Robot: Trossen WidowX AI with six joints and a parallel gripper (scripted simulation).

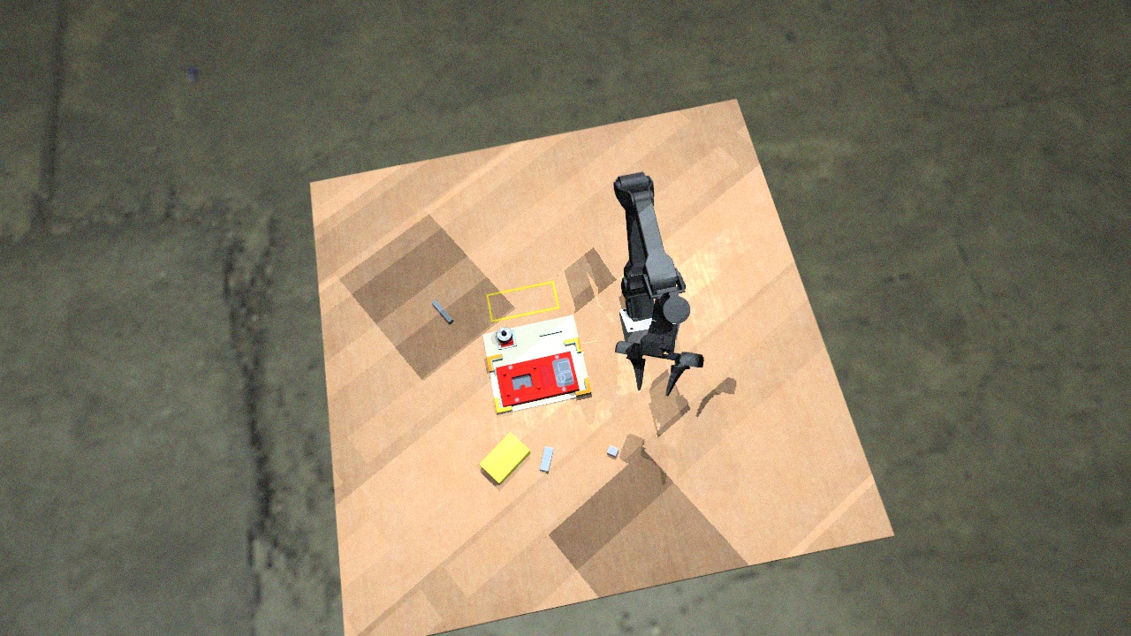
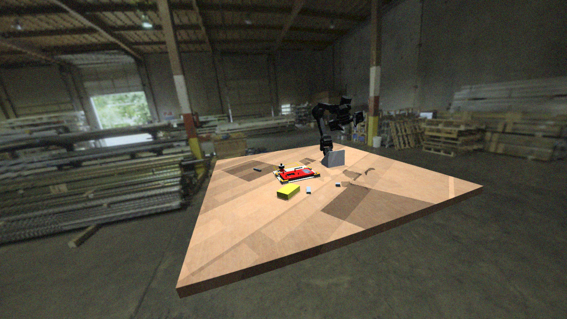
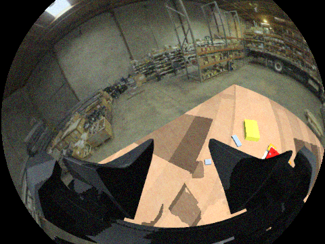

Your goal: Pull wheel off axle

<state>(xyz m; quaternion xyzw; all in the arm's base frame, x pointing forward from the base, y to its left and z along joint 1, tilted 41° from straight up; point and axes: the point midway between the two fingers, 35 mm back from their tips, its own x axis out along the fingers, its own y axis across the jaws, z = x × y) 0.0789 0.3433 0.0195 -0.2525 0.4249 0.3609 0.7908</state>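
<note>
Right now the white board is 280 mm below my gripper tip, 230 mm to the right of it and 230 mm ahead of it. From my gripper tip the other things lie so: grey bar: 460 mm to the right, 440 mm ahead, 290 mm below; yellow block: 360 mm ahead, 280 mm below, 20 mm to the right.
</note>
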